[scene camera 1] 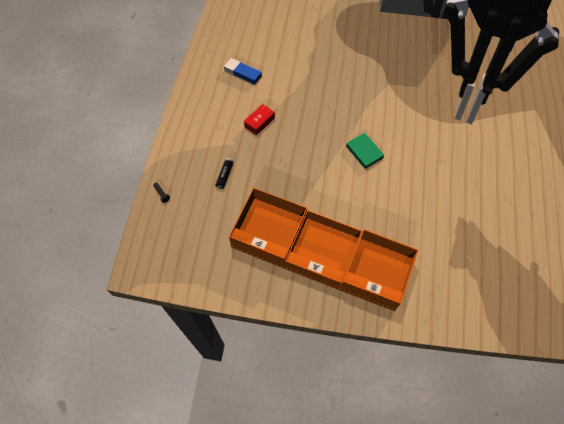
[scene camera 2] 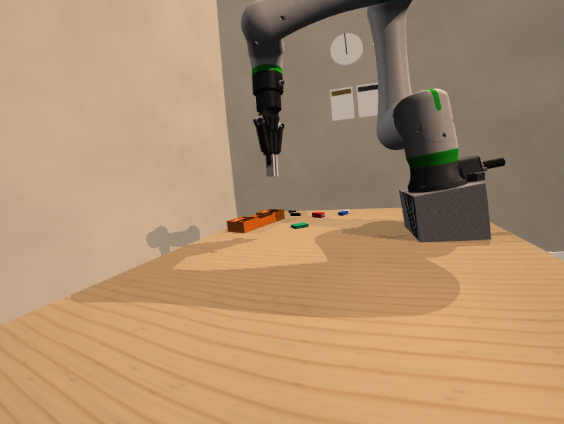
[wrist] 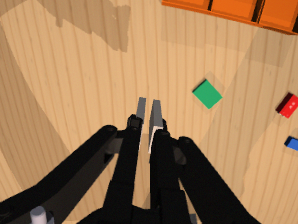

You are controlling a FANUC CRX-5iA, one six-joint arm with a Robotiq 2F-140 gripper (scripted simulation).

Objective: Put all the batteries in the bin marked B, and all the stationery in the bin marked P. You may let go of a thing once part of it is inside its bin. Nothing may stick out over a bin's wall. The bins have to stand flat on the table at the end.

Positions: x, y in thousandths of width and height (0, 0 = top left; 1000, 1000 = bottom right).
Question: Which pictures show the gripper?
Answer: Scene camera 1, scene camera 2 and the wrist view: all of them.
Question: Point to an orange bin row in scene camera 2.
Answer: At 435, 529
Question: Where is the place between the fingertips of the gripper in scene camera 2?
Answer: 483, 416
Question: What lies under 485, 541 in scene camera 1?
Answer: An orange bin row.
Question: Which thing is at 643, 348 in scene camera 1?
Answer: A green pad.
